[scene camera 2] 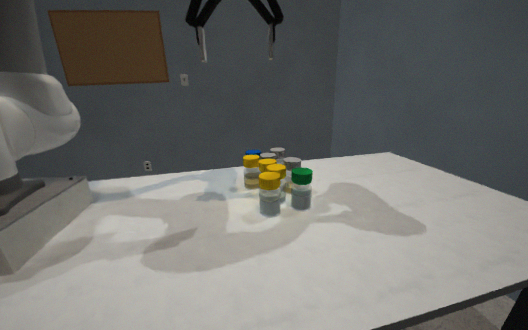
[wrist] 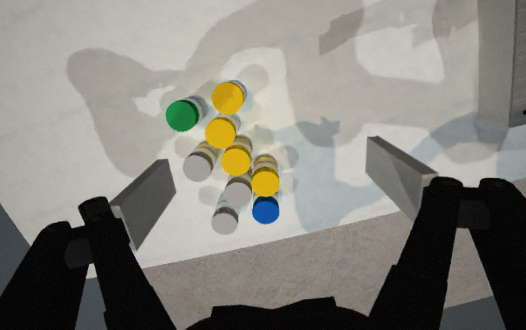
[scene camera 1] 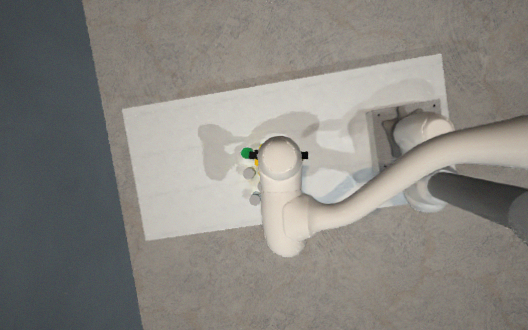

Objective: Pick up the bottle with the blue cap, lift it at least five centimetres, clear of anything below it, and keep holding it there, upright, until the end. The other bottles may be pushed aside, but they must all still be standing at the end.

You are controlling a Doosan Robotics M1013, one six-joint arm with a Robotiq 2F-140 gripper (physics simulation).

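Places are measured from the arm's base along level axes (x ahead, y left, z up), in centimetres.
Pixels of known places: gripper, fingertip midpoint: (scene camera 2: 237, 60) (wrist: 267, 165).
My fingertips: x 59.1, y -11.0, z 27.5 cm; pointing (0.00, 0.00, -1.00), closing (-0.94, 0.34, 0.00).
Behind a point stands the place of what it marks.
The bottle with the blue cap (scene camera 2: 253, 152) @(x 67.9, y 6.4, z 0.7 cm) (wrist: 265, 210) @(x 68.0, y 7.0, z 0.7 cm) stands upright at the end of the bottle group, the lowest yellow cap right beside it in the wrist view. In scene camera 2 it is mostly hidden behind a yellow-capped bottle; in scene camera 1 it does not show, with the arm over that area. My gripper (scene camera 2: 236, 60) @(x 59.1, y -11.0, z 27.5 cm) (wrist: 267, 165) @(x 59.1, y -11.0, z 27.5 cm) is wide open and empty, high above the bottles. In the wrist view the blue cap lies between the two fingers, below the line of their tips.
Several yellow-capped bottles (scene camera 2: 270, 195) @(x 63.2, y -18.0, z -3.5 cm) (wrist: 228, 98) @(x 63.9, y -15.5, z 0.7 cm), three grey-capped bottles (scene camera 2: 292, 163) @(x 74.4, y -9.2, z 0.4 cm) (wrist: 197, 167) @(x 75.3, y -7.0, z 0.7 cm) and a green-capped bottle (scene camera 1: 246, 153) @(x 73.2, y -16.4, z 0.7 cm) (scene camera 2: 301, 189) @(x 71.7, y -18.7, z -3.4 cm) (wrist: 182, 115) @(x 72.6, y -16.6, z 0.7 cm) stand close together on the white table top (scene camera 1: 170, 200) @(x 121.1, y -6.9, z -9.8 cm) (scene camera 2: 200, 295) @(x 43.6, y -33.6, z -9.8 cm). The arm's base plate (scene camera 1: 377, 145) @(x 13.7, y 0.9, z -1.0 cm) is at the right in scene camera 1.
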